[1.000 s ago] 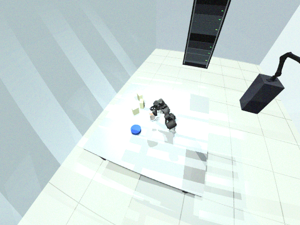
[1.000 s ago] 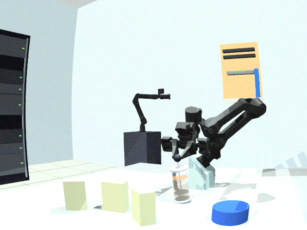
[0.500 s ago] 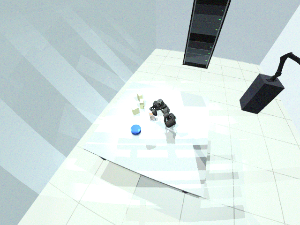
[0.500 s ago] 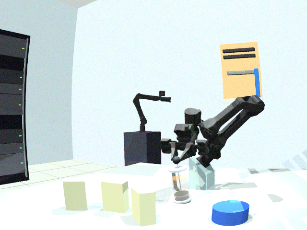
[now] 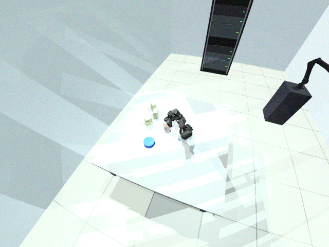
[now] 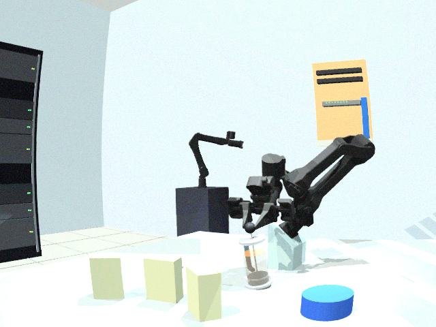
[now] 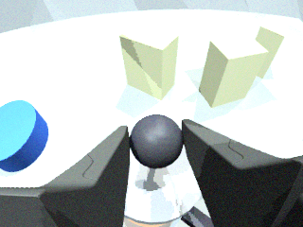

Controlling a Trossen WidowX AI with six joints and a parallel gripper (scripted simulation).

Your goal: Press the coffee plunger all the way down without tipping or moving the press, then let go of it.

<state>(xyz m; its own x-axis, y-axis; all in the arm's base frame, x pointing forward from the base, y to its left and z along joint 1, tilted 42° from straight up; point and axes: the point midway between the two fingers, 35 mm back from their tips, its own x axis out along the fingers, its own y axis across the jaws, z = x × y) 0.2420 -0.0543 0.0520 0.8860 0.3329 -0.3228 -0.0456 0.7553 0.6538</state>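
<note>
Now: the glass coffee press 80 mm below my gripper tip and 30 mm behind it. Round my gripper tip: blue round puck 240 mm to the left, 150 mm below, 90 mm ahead.
</note>
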